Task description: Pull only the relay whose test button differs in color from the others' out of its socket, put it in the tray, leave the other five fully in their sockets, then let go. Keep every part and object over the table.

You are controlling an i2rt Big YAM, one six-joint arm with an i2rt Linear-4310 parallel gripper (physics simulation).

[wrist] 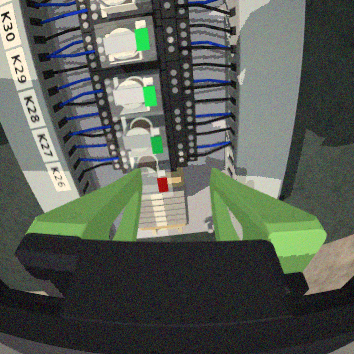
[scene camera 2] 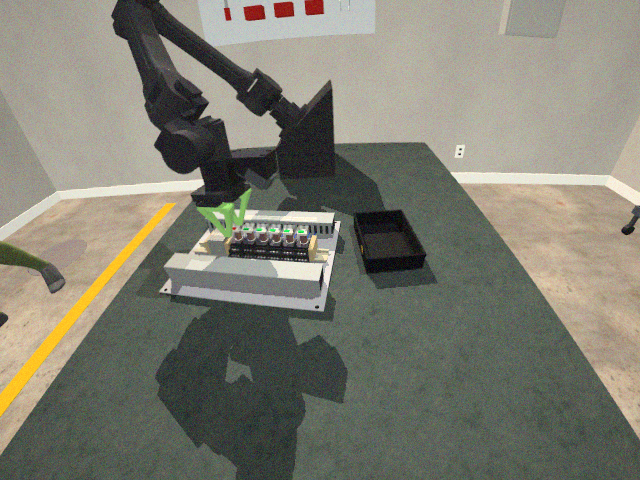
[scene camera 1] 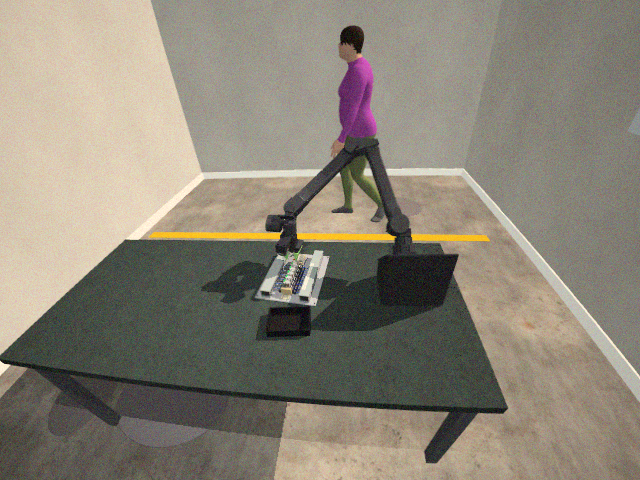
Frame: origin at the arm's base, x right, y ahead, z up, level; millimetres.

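Where they show: gripper, fingertip midpoint: point(wrist: 175, 176) point(scene camera 2: 233, 230) point(scene camera 1: 291, 259); arm's base, origin of the base link: point(scene camera 2: 295, 122) point(scene camera 1: 404, 257).
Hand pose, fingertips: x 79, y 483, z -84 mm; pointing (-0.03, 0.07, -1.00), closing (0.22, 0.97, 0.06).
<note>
Things, the pixels of their top centre, and the offset from my fingertips.
- relay with the red test button, middle of its top: point(wrist: 149, 186) point(scene camera 2: 234, 226) dx +3, dy -17, dz +0 mm
- black tray, middle of its top: point(scene camera 2: 386, 231) point(scene camera 1: 288, 318) dx -301, dy -33, dz -34 mm
- panel, middle of its top: point(wrist: 146, 104) point(scene camera 2: 257, 250) point(scene camera 1: 294, 274) dx -34, dy -12, dz -59 mm
The relay with the red test button point(scene camera 2: 237, 236) point(wrist: 162, 184) sits at the far left end of the row in scene camera 2, at the K26 end in the wrist view. The other relays point(scene camera 2: 275, 236) point(wrist: 132, 95) have green buttons and stand in their black sockets point(scene camera 2: 268, 253). My gripper point(scene camera 2: 235, 230) point(wrist: 175, 176) has its green fingers partly open, with nothing gripped. The fingertips are at the red-button relay, one on each side of it in the wrist view; their exact height is unclear. The black tray point(scene camera 1: 289, 332) point(scene camera 2: 395, 262) appears empty and stands beside the panel.
Two grey wire ducts point(scene camera 2: 242, 276) point(wrist: 267, 100) flank the relay row on the panel point(scene camera 2: 242, 301). Beige terminal blocks point(wrist: 162, 212) adjoin the red-button relay. A black upright plate point(scene camera 1: 416, 280) point(scene camera 2: 310, 139) stands by the arm's base. A person point(scene camera 1: 357, 98) is behind the table.
</note>
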